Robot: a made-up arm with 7 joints. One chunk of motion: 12 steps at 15 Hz.
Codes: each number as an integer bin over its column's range. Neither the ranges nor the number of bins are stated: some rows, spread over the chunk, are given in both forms.
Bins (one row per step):
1: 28 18 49 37 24 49 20
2: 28 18 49 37 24 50 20
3: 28 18 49 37 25 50 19
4: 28 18 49 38 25 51 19
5: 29 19 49 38 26 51 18
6: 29 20 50 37 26 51 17
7: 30 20 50 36 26 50 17
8: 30 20 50 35 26 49 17
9: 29 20 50 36 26 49 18
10: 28 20 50 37 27 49 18
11: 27 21 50 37 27 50 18
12: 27 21 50 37 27 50 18
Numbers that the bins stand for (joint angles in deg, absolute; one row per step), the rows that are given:
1: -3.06 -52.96 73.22 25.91 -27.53 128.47 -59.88
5: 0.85 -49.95 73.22 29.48 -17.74 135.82 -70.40
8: 4.75 -46.94 77.97 18.78 -17.74 128.47 -75.65
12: -6.96 -43.93 77.97 25.91 -12.85 132.14 -70.40
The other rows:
2: -3.06 -52.96 73.22 25.91 -27.53 132.14 -59.88
3: -3.06 -52.96 73.22 25.91 -22.63 132.14 -65.14
4: -3.06 -52.96 73.22 29.48 -22.63 135.82 -65.14
6: 0.85 -46.94 77.97 25.91 -17.74 135.82 -75.65
7: 4.75 -46.94 77.97 22.35 -17.74 132.14 -75.65
9: 0.85 -46.94 77.97 22.35 -17.74 128.47 -70.40
10: -3.06 -46.94 77.97 25.91 -12.85 128.47 -70.40
11: -6.96 -43.93 77.97 25.91 -12.85 132.14 -70.40

